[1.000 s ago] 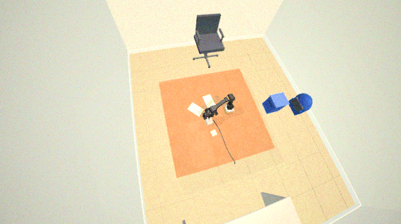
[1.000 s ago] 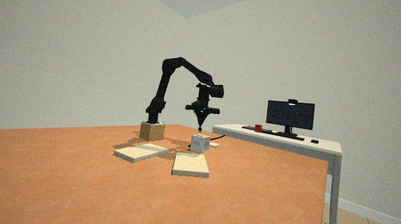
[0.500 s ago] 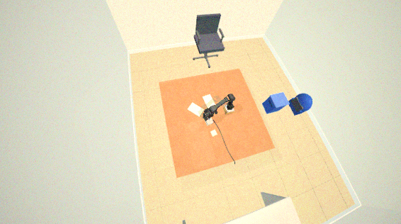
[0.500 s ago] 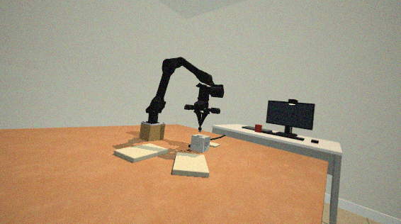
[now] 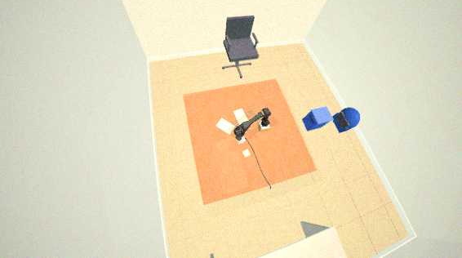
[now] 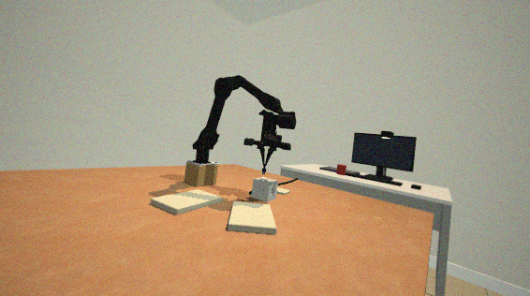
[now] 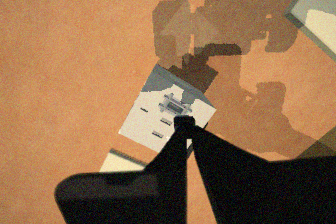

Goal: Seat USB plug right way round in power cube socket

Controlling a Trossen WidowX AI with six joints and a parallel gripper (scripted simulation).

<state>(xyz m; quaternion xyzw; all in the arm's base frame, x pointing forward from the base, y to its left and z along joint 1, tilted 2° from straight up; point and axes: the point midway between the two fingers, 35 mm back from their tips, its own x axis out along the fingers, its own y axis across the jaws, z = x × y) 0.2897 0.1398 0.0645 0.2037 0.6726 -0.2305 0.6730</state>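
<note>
My gripper tip is now 20 mm above the USB plug.
</note>
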